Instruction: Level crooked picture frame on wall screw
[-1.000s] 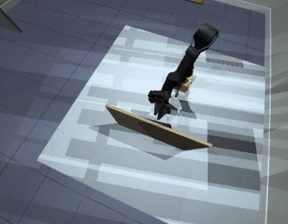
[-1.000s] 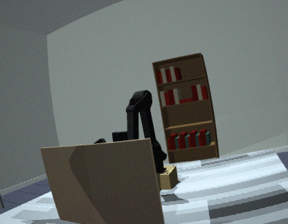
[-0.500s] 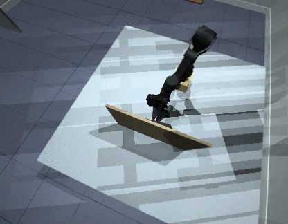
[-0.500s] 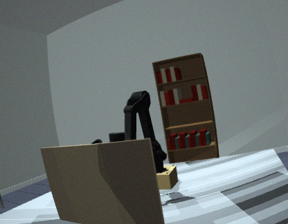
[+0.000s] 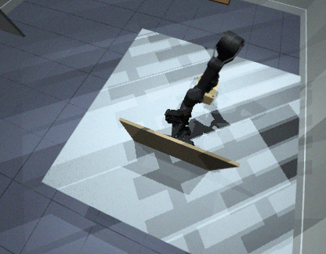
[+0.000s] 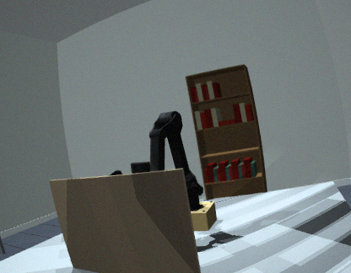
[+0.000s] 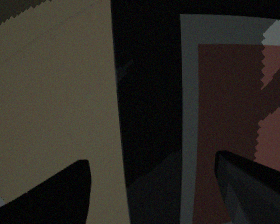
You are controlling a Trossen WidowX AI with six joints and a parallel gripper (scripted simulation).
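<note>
Right now the picture frame is 50 mm below my gripper tip and 20 mm to the left of it. The rest, counted from my gripper tip: tan wall panel (60 mm below, 20 mm ahead, 10 mm to the left).
</note>
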